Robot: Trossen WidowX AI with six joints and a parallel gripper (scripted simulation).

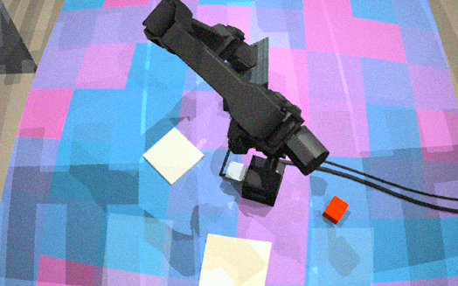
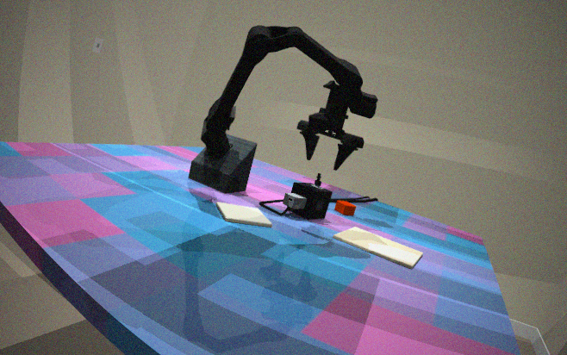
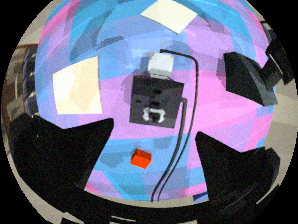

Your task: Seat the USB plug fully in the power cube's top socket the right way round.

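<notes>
The usb plug lies 40 mm below my gripper tip. From my gripper tip the other things lie so: orange block (60 mm ahead, 160 mm to the left, 120 mm below); usb socket (10 mm to the left, 70 mm below); white tile (70 mm behind, 220 mm to the right, 130 mm below).
</notes>
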